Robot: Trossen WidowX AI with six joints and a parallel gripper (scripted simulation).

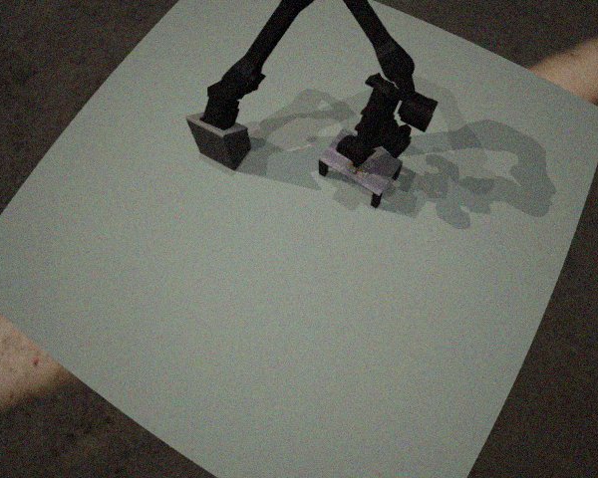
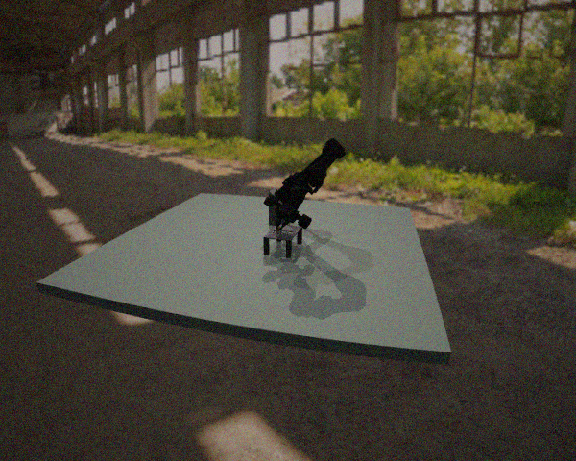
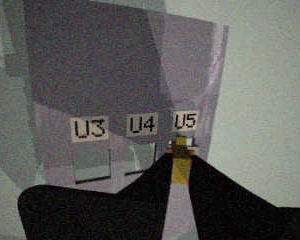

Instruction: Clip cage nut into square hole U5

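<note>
Now: the cage nut 10 mm below my gripper tip.
</note>
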